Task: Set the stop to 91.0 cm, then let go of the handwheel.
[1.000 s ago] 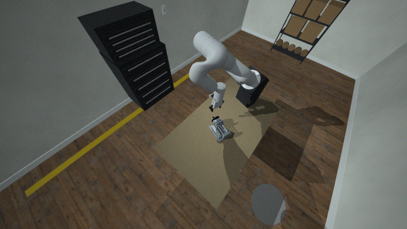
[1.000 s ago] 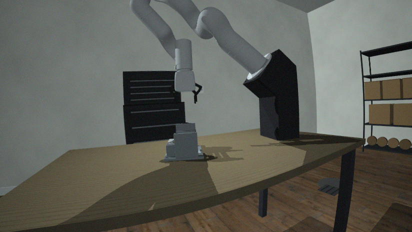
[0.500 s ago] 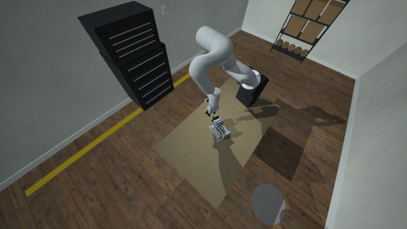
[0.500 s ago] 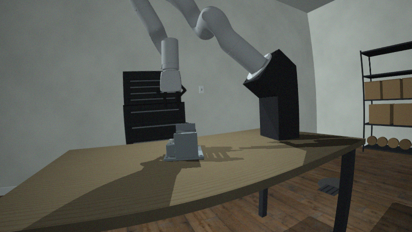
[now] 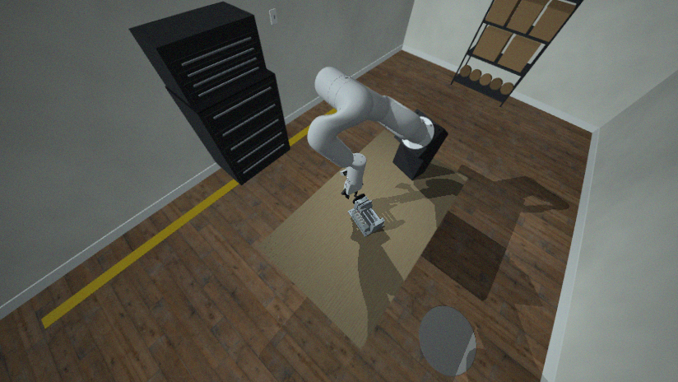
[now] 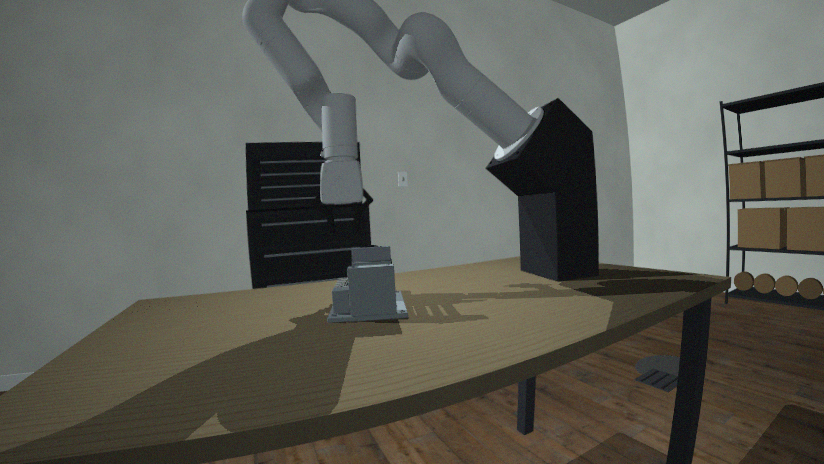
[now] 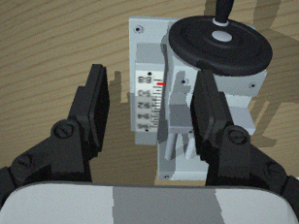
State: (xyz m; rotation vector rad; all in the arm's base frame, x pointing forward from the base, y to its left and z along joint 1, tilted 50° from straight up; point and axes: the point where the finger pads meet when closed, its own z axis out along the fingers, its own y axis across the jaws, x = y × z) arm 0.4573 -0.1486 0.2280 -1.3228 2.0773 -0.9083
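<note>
Right now my hand is 130 mm above the black crank knob, 70 mm past it and 20 mm to the right of it.
</note>
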